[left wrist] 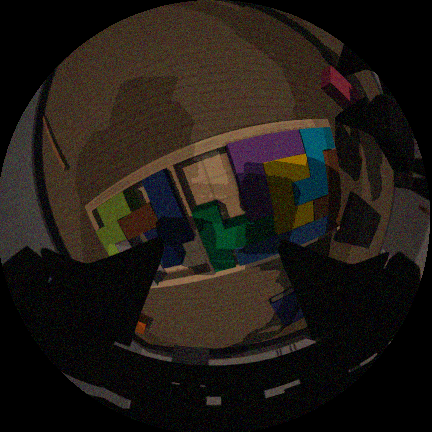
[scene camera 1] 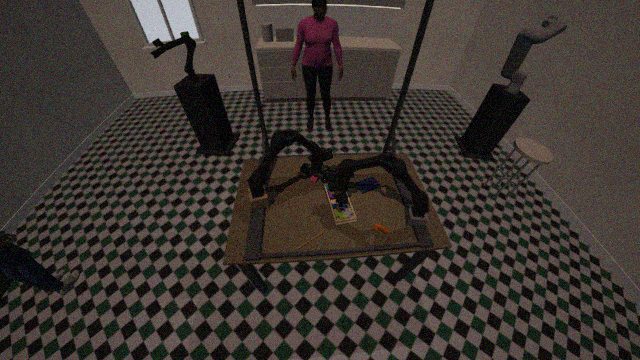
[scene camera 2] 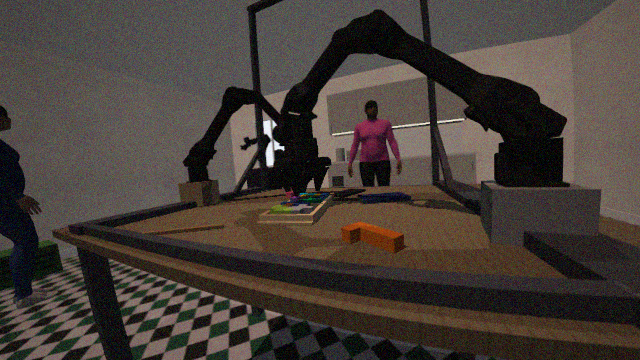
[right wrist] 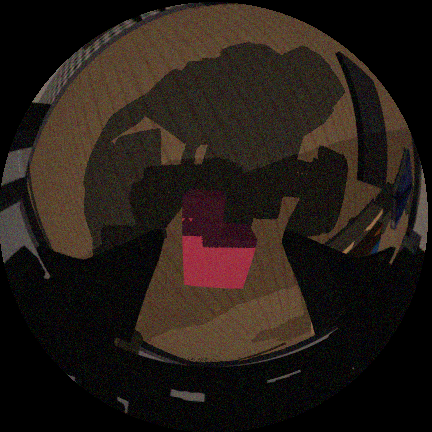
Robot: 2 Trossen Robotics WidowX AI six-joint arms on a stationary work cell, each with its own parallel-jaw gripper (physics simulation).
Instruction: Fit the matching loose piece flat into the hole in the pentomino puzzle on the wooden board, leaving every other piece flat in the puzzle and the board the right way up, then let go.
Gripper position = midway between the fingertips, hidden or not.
Note:
In view: my left gripper [scene camera 2: 308, 193], my right gripper [right wrist: 224, 236], a pink piece [right wrist: 218, 254], an orange angled piece [scene camera 2: 391, 241], a wooden board [scene camera 2: 266, 218], a black flat slab [left wrist: 358, 223], a cyan piece [left wrist: 314, 140] and a green piece [left wrist: 219, 236].
The wooden board shows as well in the left wrist view [left wrist: 200, 172] and in the right wrist view [right wrist: 360, 227]. My left gripper also shows in the left wrist view [left wrist: 223, 245]. My right gripper is seen too in the left wrist view [left wrist: 337, 94]. The right wrist view misses the orange angled piece, which is hidden by my right gripper. The right wrist view does not show the cyan piece, which is hidden by my right gripper.

